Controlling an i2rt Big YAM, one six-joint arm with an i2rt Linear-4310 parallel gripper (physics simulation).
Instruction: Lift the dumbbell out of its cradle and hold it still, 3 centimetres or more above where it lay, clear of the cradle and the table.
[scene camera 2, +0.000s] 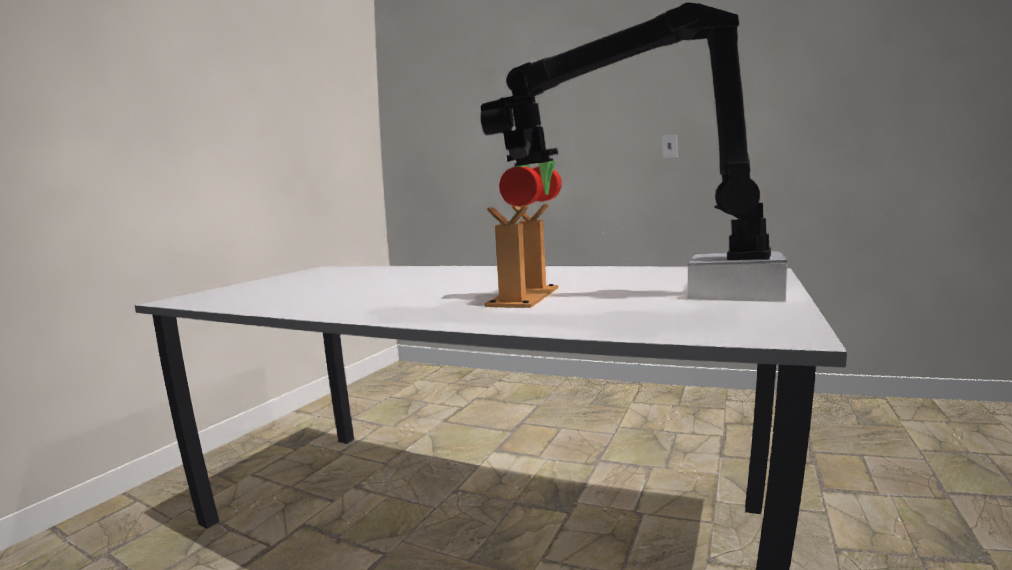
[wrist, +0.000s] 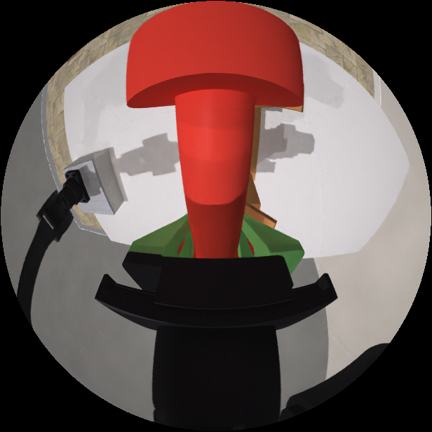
Labels:
gripper: scene camera 2; wrist
red dumbbell: scene camera 2 519, 186; wrist 214, 69
same spot on gripper: (scene camera 2: 546, 164) = (wrist: 132, 244)

